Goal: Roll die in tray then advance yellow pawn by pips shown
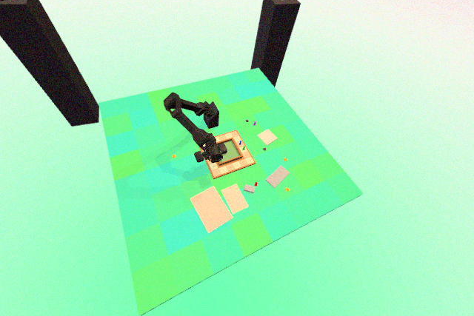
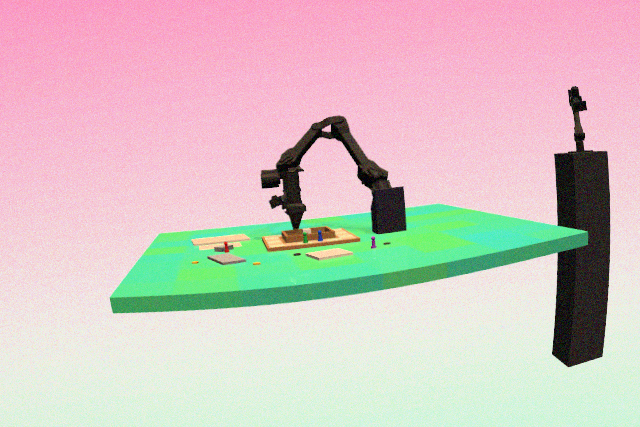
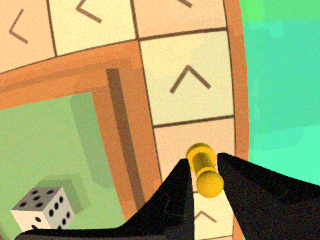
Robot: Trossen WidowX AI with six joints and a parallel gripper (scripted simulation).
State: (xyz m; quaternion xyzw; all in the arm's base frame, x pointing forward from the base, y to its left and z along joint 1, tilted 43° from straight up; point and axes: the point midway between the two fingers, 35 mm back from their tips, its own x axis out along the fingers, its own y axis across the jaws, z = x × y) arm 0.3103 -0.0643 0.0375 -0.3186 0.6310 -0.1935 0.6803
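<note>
The white die is 100 mm to the left of my gripper tip and 40 mm behind it. The rest, counted from my gripper tip: green tray (110 mm to the left, 40 mm behind, 10 mm below); then yellow pawn (10 mm above); then green pawn (230 mm to the left, 30 mm behind, 10 mm above).
</note>
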